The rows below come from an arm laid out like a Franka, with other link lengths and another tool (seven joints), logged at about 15 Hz.
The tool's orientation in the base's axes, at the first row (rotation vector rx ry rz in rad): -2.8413, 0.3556, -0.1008
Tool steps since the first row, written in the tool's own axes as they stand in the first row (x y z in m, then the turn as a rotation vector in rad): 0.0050, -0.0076, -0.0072, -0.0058, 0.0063, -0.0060; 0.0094, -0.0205, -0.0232, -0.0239, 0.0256, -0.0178; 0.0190, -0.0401, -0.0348, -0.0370, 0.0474, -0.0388; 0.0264, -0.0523, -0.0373, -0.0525, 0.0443, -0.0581; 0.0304, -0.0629, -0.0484, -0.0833, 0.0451, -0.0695; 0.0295, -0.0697, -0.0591, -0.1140, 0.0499, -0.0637; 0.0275, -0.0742, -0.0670, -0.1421, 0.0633, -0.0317; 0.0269, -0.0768, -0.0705, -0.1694, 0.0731, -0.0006
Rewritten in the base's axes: 0.0059, 0.0039, 0.0092, -0.0077, -0.0060, 0.0038; 0.0115, 0.0107, 0.0283, -0.0309, -0.0225, 0.0091; 0.0241, 0.0235, 0.0452, -0.0508, -0.0450, 0.0227; 0.0338, 0.0323, 0.0513, -0.0670, -0.0433, 0.0416; 0.0390, 0.0383, 0.0651, -0.0981, -0.0393, 0.0512; 0.0387, 0.0421, 0.0772, -0.1284, -0.0346, 0.0433; 0.0370, 0.0447, 0.0860, -0.1554, -0.0316, 0.0078; 0.0366, 0.0463, 0.0900, -0.1809, -0.0257, -0.0257
